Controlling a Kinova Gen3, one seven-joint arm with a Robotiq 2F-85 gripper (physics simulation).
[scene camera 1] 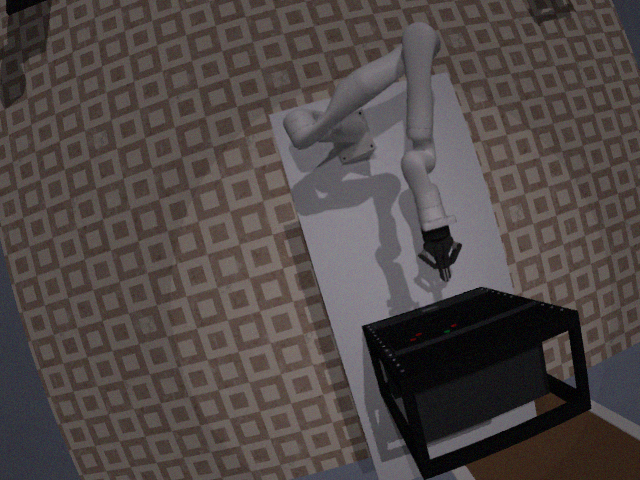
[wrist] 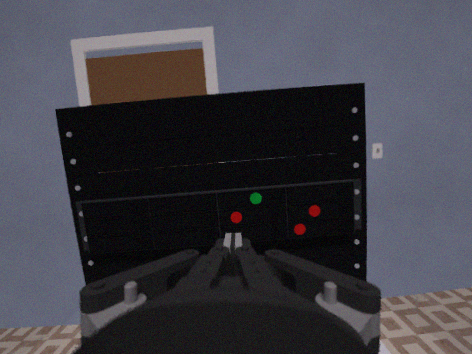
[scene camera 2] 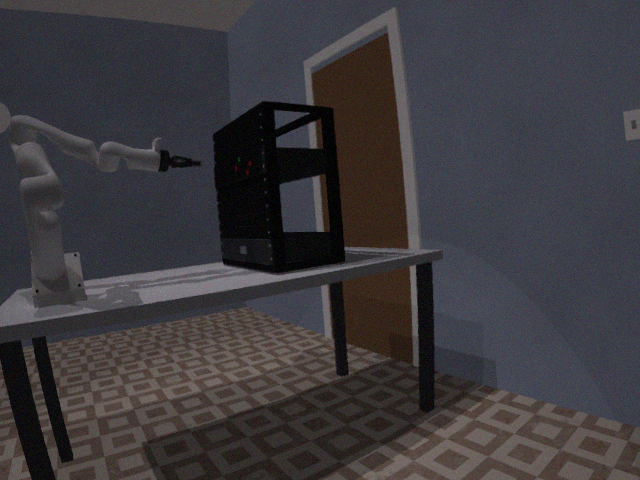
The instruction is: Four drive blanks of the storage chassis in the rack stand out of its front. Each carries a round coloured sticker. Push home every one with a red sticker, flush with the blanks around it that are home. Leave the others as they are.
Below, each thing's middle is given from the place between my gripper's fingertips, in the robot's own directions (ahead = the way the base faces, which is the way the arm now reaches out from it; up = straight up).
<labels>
I see the black rack (scene camera 1: 458, 362) 290 mm ahead of my hand, 40 mm to the left of it and 120 mm below it.
</labels>
